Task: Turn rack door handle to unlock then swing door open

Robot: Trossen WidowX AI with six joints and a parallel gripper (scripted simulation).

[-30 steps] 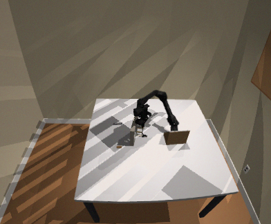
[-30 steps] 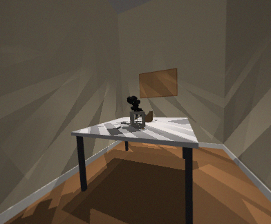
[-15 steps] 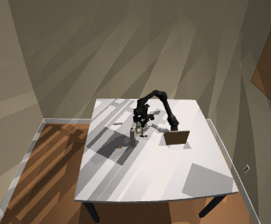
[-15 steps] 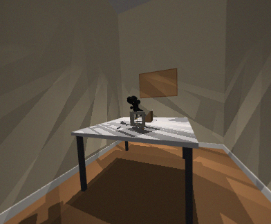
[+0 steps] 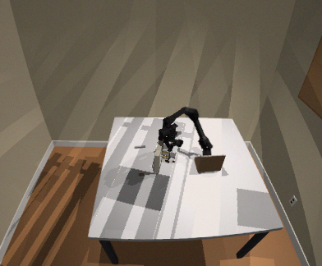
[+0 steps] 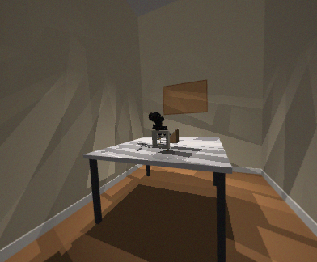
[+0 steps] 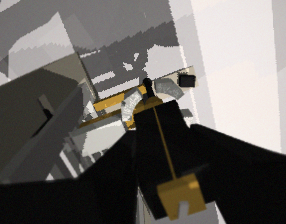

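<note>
The door handle lies 20 mm below my gripper tip and 10 mm to the left of it. Round my gripper tip: orange piece (220 mm ahead, 160 mm to the left, 130 mm below); then grey bar (250 mm ahead, 150 mm to the right, 130 mm below).
</note>
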